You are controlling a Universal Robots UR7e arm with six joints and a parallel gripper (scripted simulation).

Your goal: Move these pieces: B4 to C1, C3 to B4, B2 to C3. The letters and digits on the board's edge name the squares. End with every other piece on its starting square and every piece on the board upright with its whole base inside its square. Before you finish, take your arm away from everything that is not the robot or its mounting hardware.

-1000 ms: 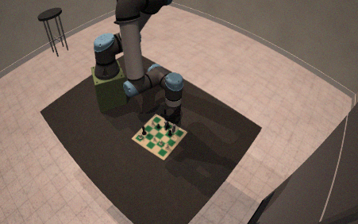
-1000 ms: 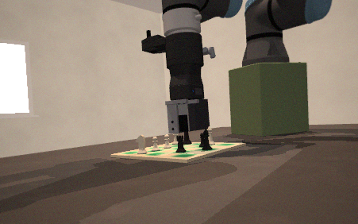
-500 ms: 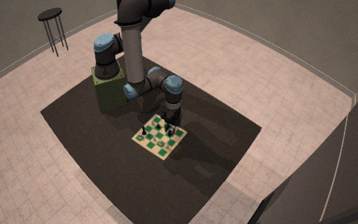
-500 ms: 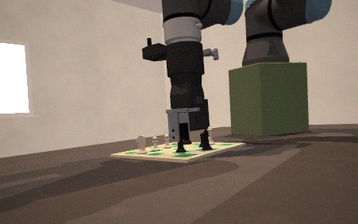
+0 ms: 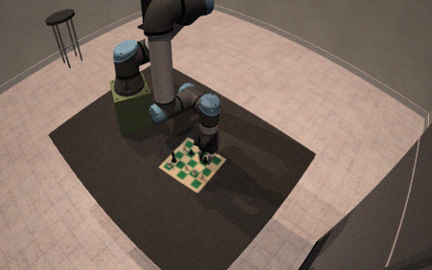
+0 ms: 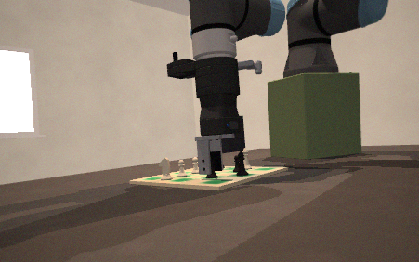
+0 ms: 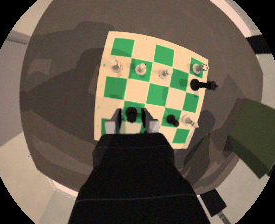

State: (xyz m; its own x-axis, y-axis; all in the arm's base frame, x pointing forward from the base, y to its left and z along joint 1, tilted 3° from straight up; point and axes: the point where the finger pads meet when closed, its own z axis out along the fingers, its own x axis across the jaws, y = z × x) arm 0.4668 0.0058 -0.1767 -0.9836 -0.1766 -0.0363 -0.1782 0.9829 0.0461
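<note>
Now: hand 4 cm to the left of the cream chessboard, 4 cm past it and 3 cm above it.
</note>
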